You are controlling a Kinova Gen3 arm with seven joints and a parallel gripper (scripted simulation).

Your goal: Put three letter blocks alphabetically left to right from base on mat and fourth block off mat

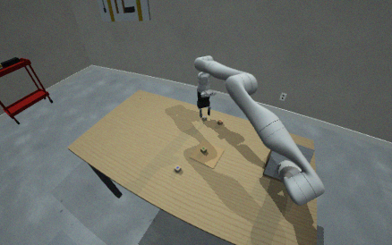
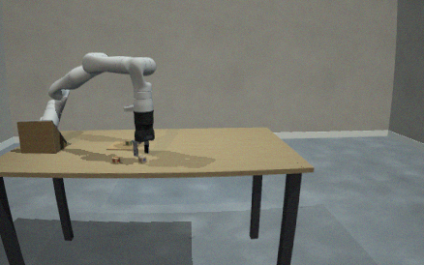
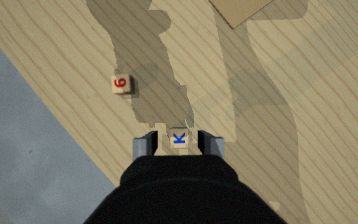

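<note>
My hand is 40 mm above the blue K block. From my hand the other things lie so: reddish block (110 mm behind, 40 mm below, 10 mm to the right); then tan mat (250 mm to the left, 120 mm behind, 50 mm below); then green P block (250 mm to the left, 100 mm behind, 30 mm below).
</note>
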